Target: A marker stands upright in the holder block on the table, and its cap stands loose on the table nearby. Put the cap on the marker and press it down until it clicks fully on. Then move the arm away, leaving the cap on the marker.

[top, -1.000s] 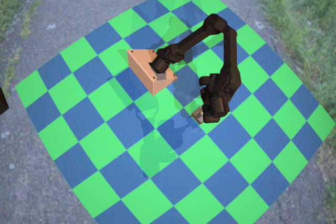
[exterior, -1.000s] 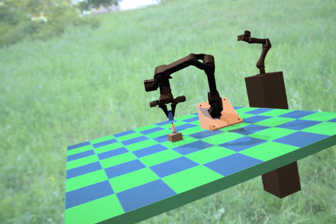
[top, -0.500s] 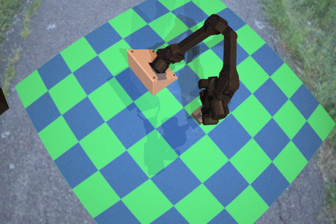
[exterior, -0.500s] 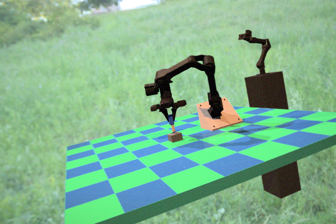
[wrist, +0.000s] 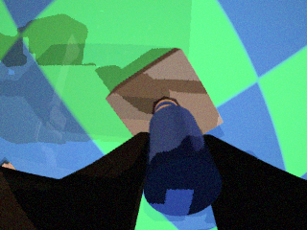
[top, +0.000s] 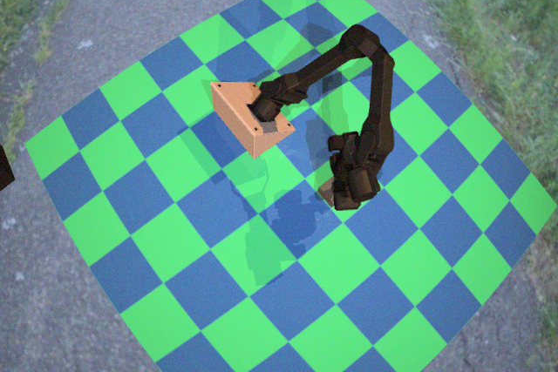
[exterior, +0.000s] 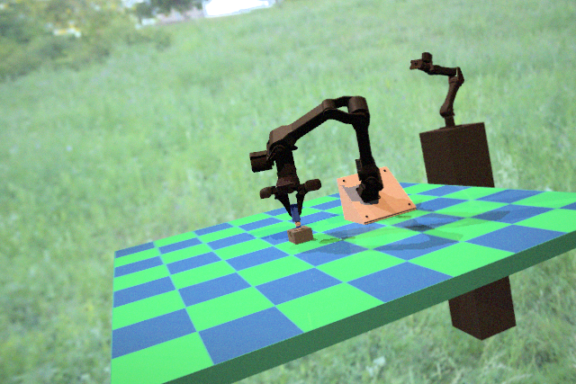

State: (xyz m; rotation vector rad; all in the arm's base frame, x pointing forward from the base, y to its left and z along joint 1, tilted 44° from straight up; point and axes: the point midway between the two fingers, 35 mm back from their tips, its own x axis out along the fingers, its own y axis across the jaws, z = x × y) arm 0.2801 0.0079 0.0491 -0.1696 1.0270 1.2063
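My gripper tip is 6 cm above the holder block. Also, from my gripper tip: blue cap (1 cm above).
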